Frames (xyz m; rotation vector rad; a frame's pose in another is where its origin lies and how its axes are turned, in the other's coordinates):
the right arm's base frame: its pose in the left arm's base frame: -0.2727 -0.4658 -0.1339 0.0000 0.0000 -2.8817
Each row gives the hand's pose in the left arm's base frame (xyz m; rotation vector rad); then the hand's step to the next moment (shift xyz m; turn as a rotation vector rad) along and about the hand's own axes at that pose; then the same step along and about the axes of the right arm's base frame.
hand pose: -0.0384 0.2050 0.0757 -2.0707 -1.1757 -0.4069
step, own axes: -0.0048 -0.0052 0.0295 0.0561 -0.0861 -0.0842
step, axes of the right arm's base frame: 0.0036 -0.0214 -0.0211 0.0343 -0.0126 0.1277
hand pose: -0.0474 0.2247 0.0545 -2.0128 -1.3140 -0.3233
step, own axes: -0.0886 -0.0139 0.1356 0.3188 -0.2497 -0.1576
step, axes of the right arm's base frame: 0.0635 -0.0503 -0.1410 0.0014 -0.1840 0.3936
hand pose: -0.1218 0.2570 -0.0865 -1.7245 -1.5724 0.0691
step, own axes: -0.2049 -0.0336 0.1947 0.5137 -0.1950 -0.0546
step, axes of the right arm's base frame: 0.1920 0.0339 -0.2074 -0.0909 -0.3910 0.3791
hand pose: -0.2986 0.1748 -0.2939 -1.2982 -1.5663 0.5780
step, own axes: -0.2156 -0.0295 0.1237 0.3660 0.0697 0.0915
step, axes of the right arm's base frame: 0.1771 0.1407 -0.1072 -0.0690 -0.3749 0.0437
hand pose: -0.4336 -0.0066 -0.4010 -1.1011 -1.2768 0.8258
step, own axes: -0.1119 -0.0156 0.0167 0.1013 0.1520 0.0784
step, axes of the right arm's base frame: 0.0606 0.0945 -0.0210 0.0060 -0.1610 -0.1164
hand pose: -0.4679 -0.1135 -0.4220 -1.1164 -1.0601 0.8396
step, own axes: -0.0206 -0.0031 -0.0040 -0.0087 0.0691 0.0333
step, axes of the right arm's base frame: 0.0076 0.0197 -0.0022 0.0295 -0.0272 -0.0660
